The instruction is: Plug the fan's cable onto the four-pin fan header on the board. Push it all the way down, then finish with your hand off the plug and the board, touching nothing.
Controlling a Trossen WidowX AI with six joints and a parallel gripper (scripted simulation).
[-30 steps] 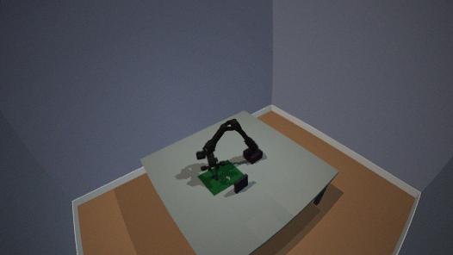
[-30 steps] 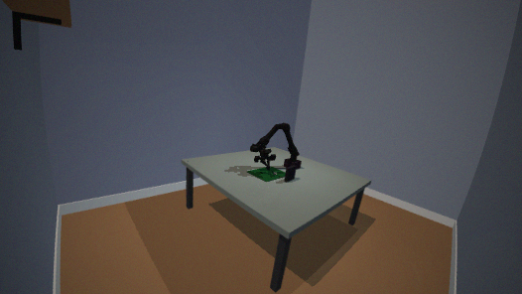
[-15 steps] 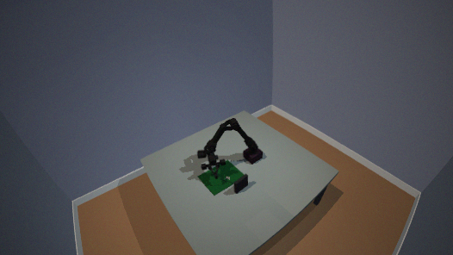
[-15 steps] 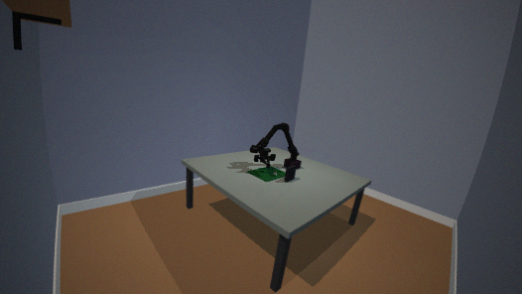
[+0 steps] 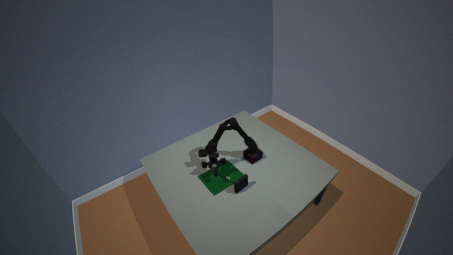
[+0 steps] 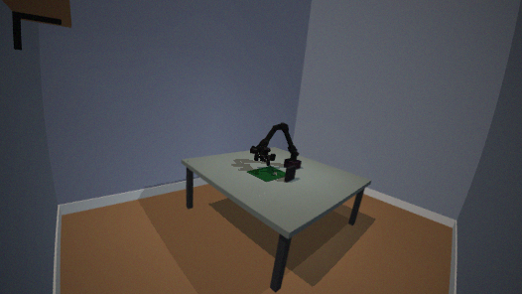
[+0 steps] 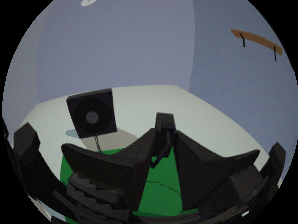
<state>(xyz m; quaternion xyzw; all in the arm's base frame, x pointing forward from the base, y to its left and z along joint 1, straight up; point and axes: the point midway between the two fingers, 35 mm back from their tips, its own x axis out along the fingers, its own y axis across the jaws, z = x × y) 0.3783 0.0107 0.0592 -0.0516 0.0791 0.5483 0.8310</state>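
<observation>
My gripper tip is 10 mm to the right of the dark plug and 10 mm above it. The rest, counted from my gripper tip: black square fan 160 mm to the left, 110 mm behind, 60 mm below; then green board 140 mm below, 60 mm behind, 30 mm to the right.
</observation>
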